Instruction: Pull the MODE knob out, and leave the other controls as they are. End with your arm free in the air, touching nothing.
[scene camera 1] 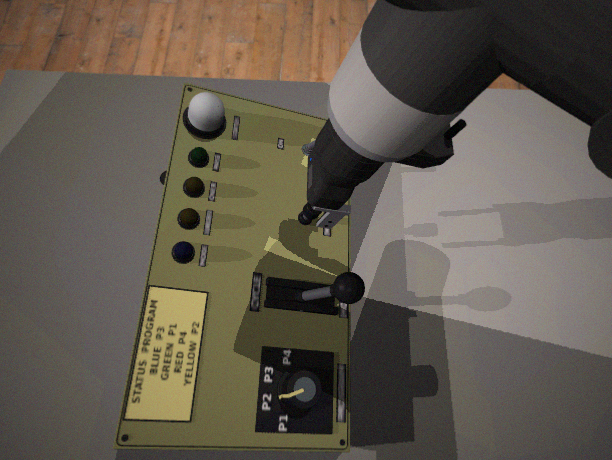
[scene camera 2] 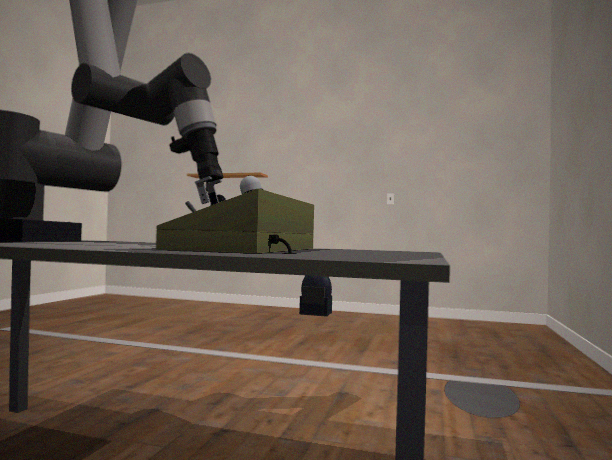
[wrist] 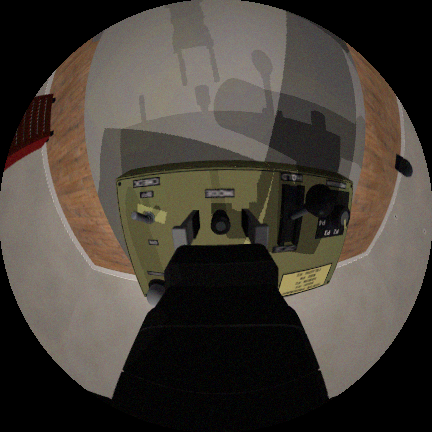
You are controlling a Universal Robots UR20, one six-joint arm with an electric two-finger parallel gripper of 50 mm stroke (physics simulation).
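Frame: origin at the arm's base, x ahead, y right, z down, level; metres.
Where they show: gripper, fingertip midpoint: [scene camera 1: 323, 206] [scene camera 2: 210, 203] [wrist: 220, 217].
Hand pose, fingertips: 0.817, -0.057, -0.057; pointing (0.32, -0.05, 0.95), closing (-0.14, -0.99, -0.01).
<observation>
Each offset is from my fingertips to the top centre of the thing, as dx, dy, dz. "spot": to the spot under its first point.
The MODE knob @[+0.021, -0.003, -0.003] [scene camera 1: 305, 215] [wrist: 220, 223] is a small black round knob standing on the sloped olive panel [scene camera 1: 220, 330] [scene camera 2: 285, 216] [wrist: 185, 182]. Its label is blurred in the wrist view. My gripper [scene camera 1: 319, 209] [scene camera 2: 207, 192] [wrist: 220, 217] is open over the panel. In the wrist view its fingers stand on the left and right of the knob, with a gap on each side. How deep the fingertips reach along the knob is hard to tell, and the gripper body hides one finger in scene camera 1's view.
A black ball-ended lever @[-0.048, -0.115, -0.037] [scene camera 1: 348, 287] [wrist: 318, 200] and a rotary selector @[-0.008, -0.241, +0.005] [scene camera 1: 304, 388] [wrist: 345, 217] pointing at P2 stand on one side of the gripper. A metal toggle @[+0.026, +0.118, +0.002] [scene camera 1: 307, 149] [wrist: 143, 216] and a white dome @[spot: +0.181, +0.093, -0.052] [scene camera 1: 206, 111] [scene camera 2: 250, 184] [wrist: 155, 293] are on the other. Several small lamps line the panel.
</observation>
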